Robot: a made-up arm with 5 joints.
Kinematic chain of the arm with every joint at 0, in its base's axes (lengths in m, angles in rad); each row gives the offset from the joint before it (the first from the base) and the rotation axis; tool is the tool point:
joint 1: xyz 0 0 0.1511 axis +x
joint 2: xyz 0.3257 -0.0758 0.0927 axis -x
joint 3: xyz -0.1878 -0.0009 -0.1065 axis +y
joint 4: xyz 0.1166 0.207 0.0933 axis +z
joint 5: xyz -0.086 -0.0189 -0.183 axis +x
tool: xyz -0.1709 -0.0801 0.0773
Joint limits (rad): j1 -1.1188..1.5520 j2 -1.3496..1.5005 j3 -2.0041..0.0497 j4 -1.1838..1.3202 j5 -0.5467..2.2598
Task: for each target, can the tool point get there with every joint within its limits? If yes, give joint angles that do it. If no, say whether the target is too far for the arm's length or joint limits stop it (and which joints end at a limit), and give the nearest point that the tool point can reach.
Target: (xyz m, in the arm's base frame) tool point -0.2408 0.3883 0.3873
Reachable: no: joint limits stop it (at a limit: joint 2, joint 3) | nearest point -0.0246 0.3293 0.3514 | short by 0.227 m
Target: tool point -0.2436 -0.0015 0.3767
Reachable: no: joint limits stop it (at a limit: joint 3) | nearest point -0.0381 -0.0015 0.3767 | short by 0.206 m
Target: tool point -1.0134 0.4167 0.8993
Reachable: no: too far | nearest point -0.0138 0.2014 0.5127 | short by 1.093 m
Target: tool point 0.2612 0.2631 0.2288
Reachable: yes | joints 0.3726 -0.3974 -1.8276 -0.7174 0.7232
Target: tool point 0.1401 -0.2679 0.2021
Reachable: yes | joints -0.8450 0.8496 -1.1152 -0.0971 0.6511
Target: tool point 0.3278 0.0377 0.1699
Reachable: yes | joints 0.3564 -1.1241 -1.3904 0.8744 1.9717
